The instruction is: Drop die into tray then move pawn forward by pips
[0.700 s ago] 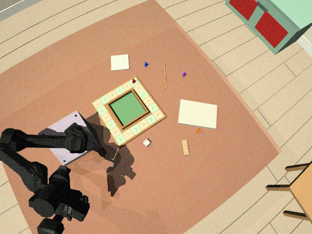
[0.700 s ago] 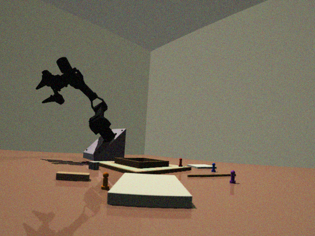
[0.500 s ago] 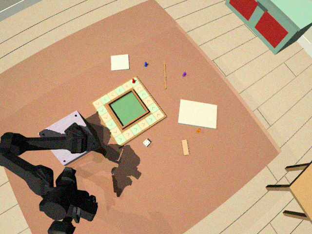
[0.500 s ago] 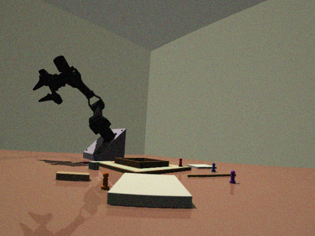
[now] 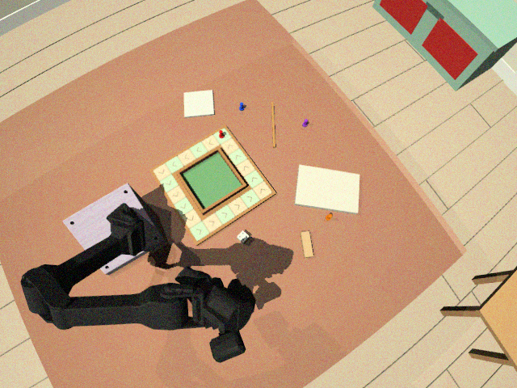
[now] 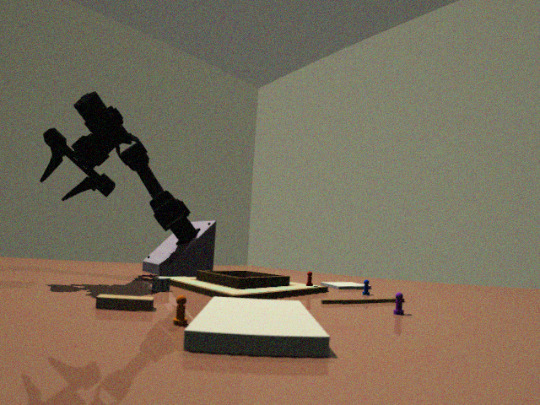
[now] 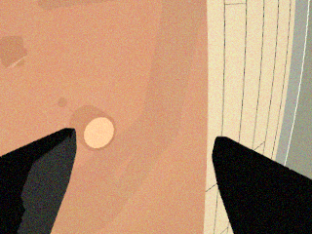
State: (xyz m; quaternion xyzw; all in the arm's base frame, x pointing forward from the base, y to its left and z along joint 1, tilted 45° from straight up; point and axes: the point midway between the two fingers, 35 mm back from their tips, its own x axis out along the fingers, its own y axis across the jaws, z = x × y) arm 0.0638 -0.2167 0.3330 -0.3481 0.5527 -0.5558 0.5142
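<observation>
The white die lies 19 cm ahead of my gripper tip, 18 cm to the left of it and 17 cm below it. Also, from my gripper tip: white slab: 49 cm ahead, 13 cm to the left, 17 cm below; orange pawn: 43 cm ahead, 6 cm to the left, 17 cm below; wooden block: 32 cm ahead, 4 cm to the left, 18 cm below.
</observation>
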